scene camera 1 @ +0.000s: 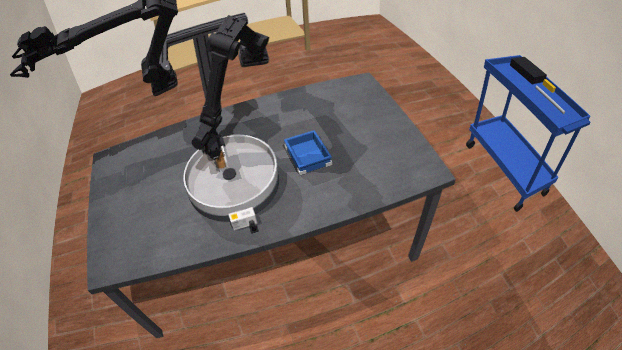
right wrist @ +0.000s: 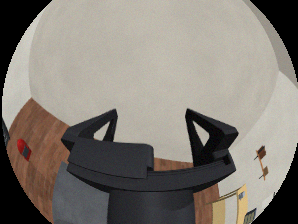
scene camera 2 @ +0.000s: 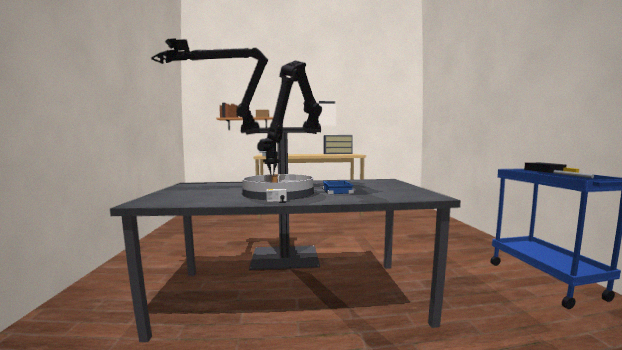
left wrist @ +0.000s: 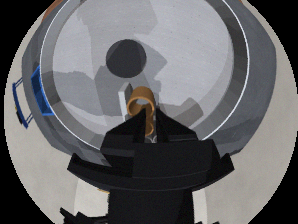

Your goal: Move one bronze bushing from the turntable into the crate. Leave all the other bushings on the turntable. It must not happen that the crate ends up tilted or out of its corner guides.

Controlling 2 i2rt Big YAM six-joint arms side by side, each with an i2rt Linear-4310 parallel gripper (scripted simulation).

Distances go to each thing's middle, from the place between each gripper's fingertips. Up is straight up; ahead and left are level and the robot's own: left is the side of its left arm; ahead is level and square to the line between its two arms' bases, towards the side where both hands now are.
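The blue crate [scene camera 1: 307,151] sits 114 cm to the left of my right hand, and it is 8 cm ahead of that hand and 83 cm below it.
Counted from my left hand, the blue crate is 30 mm ahead, 80 mm below and 400 mm to the left. Going by its middle, the crate is nearer to my left hand than to my right hand.
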